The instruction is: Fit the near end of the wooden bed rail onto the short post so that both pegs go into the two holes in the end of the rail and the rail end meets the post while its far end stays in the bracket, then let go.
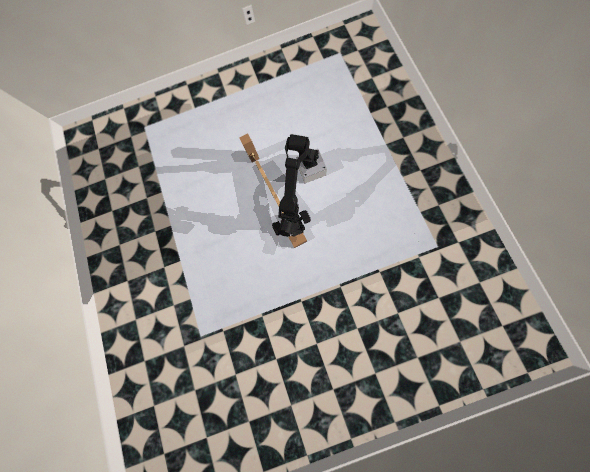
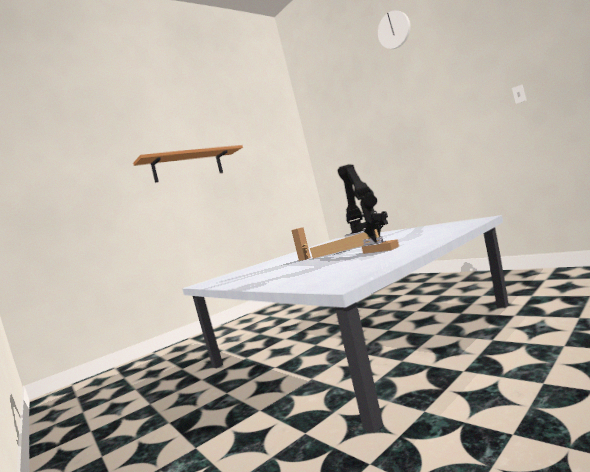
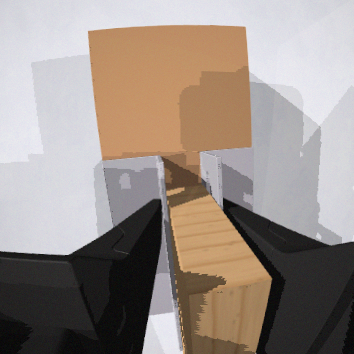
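Seen in the pictures: gripper, fingertip midpoint: [image 2: 377, 241] [image 3: 187, 206]; arm's base at its link origin: [image 1: 309, 161] [image 2: 357, 231].
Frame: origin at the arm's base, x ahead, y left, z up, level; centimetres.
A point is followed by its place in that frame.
Note:
The wooden rail [image 1: 267, 182] {z -0.6, x 25.1, y 2.5 cm} [image 2: 340, 244] {z -2.3, x 24.8, y 9.2 cm} [image 3: 215, 245] {z 1.0, x 20.9, y 31.0 cm} runs between an upright orange-brown post [image 1: 245, 139] {z 10.1, x 27.9, y -18.6 cm} [image 2: 299, 242] {z 2.3, x 30.1, y -17.0 cm} and a low block [image 1: 299, 241] {z -4.5, x 19.7, y 37.8 cm} [image 2: 382, 247] {z -6.2, x 24.1, y 35.2 cm} [image 3: 170, 75] {z -4.4, x 19.9, y 36.7 cm}. Small peg-like parts show low on the post's side facing the rail; a narrow gap seems to lie between the rail end and the post there. Whether pegs sit in holes is too small to tell. My gripper [image 1: 291, 231] {z -3.8, x 21.0, y 30.4 cm} [image 2: 373, 240] {z -3.8, x 21.0, y 30.4 cm} [image 3: 187, 206] {z -3.8, x 21.0, y 30.4 cm} is shut on the rail at its other end, beside the low block. There the rail end stands between the grey plates of a bracket [image 3: 213, 172] {z -2.0, x 21.6, y 32.5 cm}.
The pieces stand on a white table [image 1: 350, 220] {z -8.0, x -9.9, y 35.9 cm} [image 2: 300, 285] {z -8.0, x 75.8, y 36.1 cm}. My arm [image 1: 290, 185] {z 30.0, x 15.7, y 21.6 cm} [image 2: 354, 200] {z 18.0, x 3.3, y 6.0 cm} reaches over from its grey base [image 1: 315, 173] {z -0.2, x -0.5, y 7.1 cm} to the side of the rail. A wall shelf [image 2: 190, 154] hangs well away from the table. Shadows cross the table top.

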